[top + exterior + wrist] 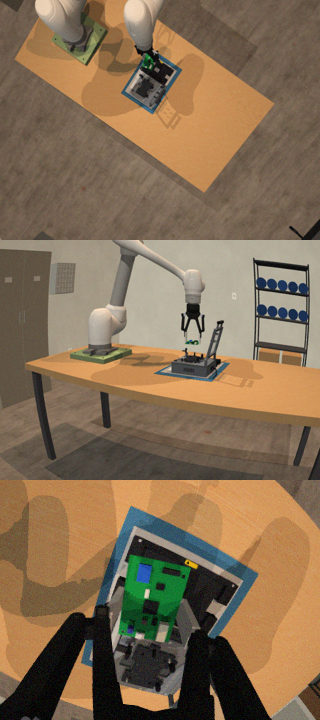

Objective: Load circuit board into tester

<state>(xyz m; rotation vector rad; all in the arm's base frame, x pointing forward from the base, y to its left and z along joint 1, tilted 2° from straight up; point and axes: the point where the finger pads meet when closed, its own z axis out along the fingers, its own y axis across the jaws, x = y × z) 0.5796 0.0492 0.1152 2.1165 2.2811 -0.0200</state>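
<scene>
Right now the green circuit board is 20 mm below my hand. From my hand the other things lie so: lid 160 mm ahead, 190 mm to the right, 40 mm above; then latch hook 20 mm behind, 110 mm to the right, 50 mm below; then grey tester 70 mm ahead, 140 mm to the right, 30 mm below.
</scene>
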